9 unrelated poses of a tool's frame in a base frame.
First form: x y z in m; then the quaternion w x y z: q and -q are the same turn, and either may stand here.
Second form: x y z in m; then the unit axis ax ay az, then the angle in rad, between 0 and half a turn. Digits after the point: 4 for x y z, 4 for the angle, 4 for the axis.
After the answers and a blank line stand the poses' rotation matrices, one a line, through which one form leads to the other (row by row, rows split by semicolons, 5 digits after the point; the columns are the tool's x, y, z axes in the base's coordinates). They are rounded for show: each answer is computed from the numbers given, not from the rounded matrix.
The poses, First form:
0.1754, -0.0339, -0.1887, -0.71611, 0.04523, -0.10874, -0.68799
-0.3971, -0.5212, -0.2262, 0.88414, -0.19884, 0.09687, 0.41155
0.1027, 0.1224, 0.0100, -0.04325, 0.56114, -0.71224, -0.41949
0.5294, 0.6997, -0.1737, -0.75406, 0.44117, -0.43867, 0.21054
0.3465, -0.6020, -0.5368, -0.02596, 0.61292, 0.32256, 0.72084
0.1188, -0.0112, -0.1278, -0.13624, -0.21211, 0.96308, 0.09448
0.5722, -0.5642, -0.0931, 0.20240, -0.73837, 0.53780, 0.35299
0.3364, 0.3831, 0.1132, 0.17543, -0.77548, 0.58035, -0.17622
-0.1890, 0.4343, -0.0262, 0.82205, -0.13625, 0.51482, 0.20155
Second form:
0.1754, -0.0339, -0.1887, -0.0648, 0.1558, 0.9857, 1.5452
-0.3971, -0.5212, -0.2262, -0.4256, 0.2073, 0.8808, 0.9723
0.1027, 0.1224, 0.0100, -0.5617, 0.7129, 0.4199, 3.0551
0.5294, 0.6997, -0.1737, -0.6717, 0.6679, -0.3206, 1.4331
0.3465, -0.6020, -0.5368, -0.6131, -0.3227, -0.7211, 3.0897
0.1188, -0.0112, -0.1278, 0.2141, -0.9721, -0.0954, 2.8683
0.5722, -0.5642, -0.0931, -0.7540, 0.5492, 0.3605, 2.7340
0.3364, 0.3831, 0.1132, -0.7877, 0.5895, -0.1790, 2.7889
-0.1890, 0.4343, -0.0262, -0.2393, 0.9041, 0.3540, 1.2116

0.02970 -0.99518 0.09350; 0.97550 0.04926 0.21440; -0.21797 0.08484 0.97226
0.64248 -0.76626 0.00763; 0.68921 0.58218 0.43134; -0.33496 -0.27187 0.90216
-0.36651 -0.83561 -0.40917; -0.76304 0.01831 0.64609; -0.53239 0.54901 -0.64432
0.52648 -0.06954 0.84734; -0.70458 0.52208 0.48062; -0.47580 -0.85006 0.22587
-0.24731 0.43283 0.86689; 0.35798 -0.79056 0.49685; 0.90038 0.43321 0.04057
-0.87290 -0.38281 -0.30250; -0.43430 0.89217 0.12419; 0.22234 0.23978 -0.94502
0.17233 -0.93709 -0.30358; -0.65131 -0.33960 0.67858; -0.73899 0.08078 -0.66886
0.26428 -0.83827 0.47693; -0.96192 -0.26484 0.06755; 0.06969 -0.47662 -0.87634
0.38867 -0.47166 0.79150; 0.19108 0.88163 0.43154; -0.90134 -0.01648 0.43279

